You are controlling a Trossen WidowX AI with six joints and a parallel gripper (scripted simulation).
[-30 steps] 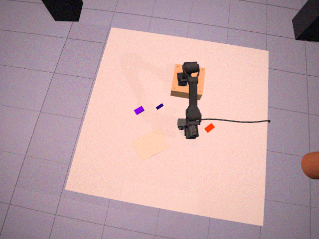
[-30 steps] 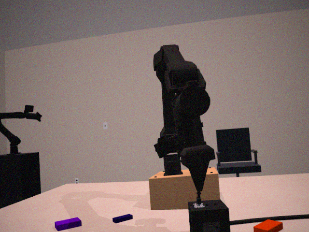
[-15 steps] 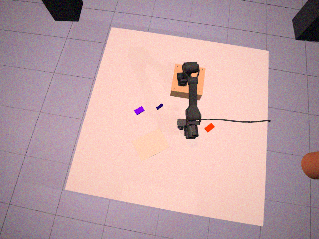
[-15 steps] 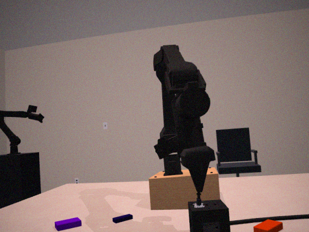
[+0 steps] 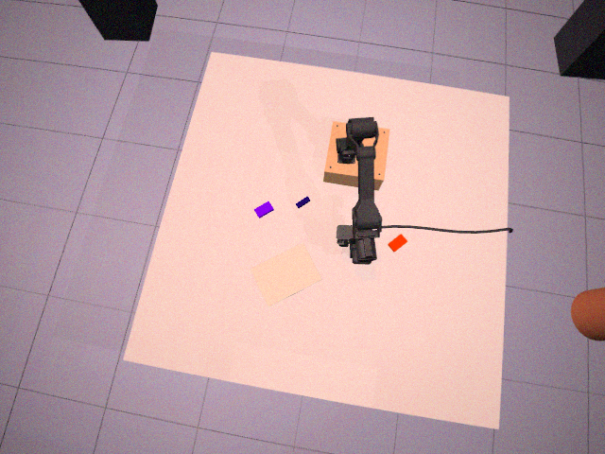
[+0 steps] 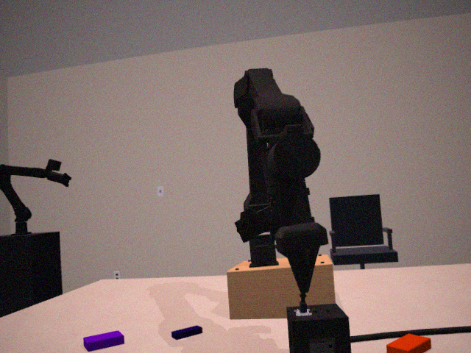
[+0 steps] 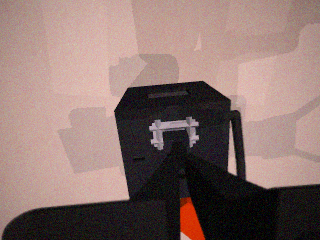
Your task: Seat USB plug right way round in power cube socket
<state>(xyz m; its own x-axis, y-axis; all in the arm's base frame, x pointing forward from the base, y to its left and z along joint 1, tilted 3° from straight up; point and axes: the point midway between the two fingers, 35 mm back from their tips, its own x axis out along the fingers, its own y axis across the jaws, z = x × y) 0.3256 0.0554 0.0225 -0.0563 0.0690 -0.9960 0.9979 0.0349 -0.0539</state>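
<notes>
My gripper tip is now 20 mm above the dark USB plug. From my gripper tip the other things lie so: dark blue block (160 mm behind, 210 mm to the right, 100 mm below); then silver-framed socket (40 mm below); then orange block (30 mm behind, 150 mm to the left, 100 mm below).
</notes>
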